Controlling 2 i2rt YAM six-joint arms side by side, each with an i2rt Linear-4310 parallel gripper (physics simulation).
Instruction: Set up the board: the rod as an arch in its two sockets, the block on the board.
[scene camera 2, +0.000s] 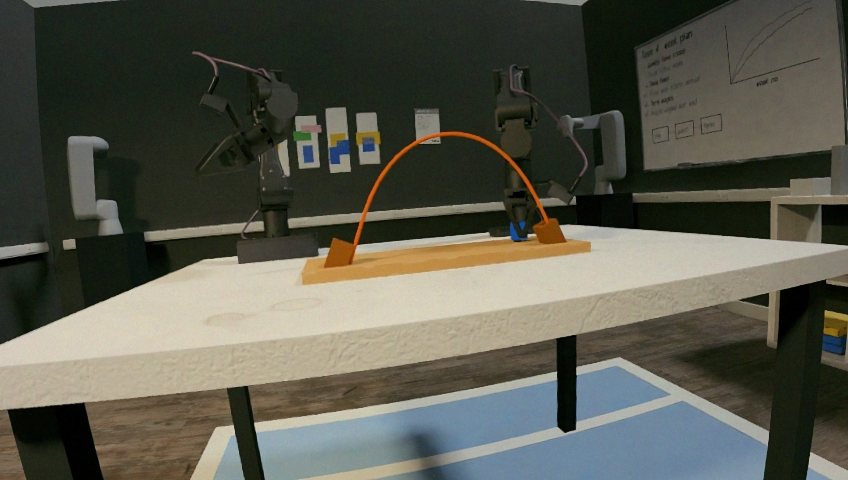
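Observation:
The orange rod (455, 133) stands as an upright arch. Its ends meet the two tilted brown sockets, the one on the left (339, 252) and the one on the right (549, 231), on the wooden board (440, 256). My left gripper (520, 228), at the right of the picture behind the arch, points down and is shut on the blue block (518, 231). The block is low at the board's surface, left of the right socket; whether it touches the board is hard to tell. My right gripper (205, 161), at the left of the picture, is open, raised high and away from the board.
The board lies on the white table (333, 339), near the right arm's dark base (277, 248). The rod's right side passes in front of the left arm (515, 142). Grey arms on dark stands, a whiteboard (737, 89) and a shelf (774, 267) are beyond the table.

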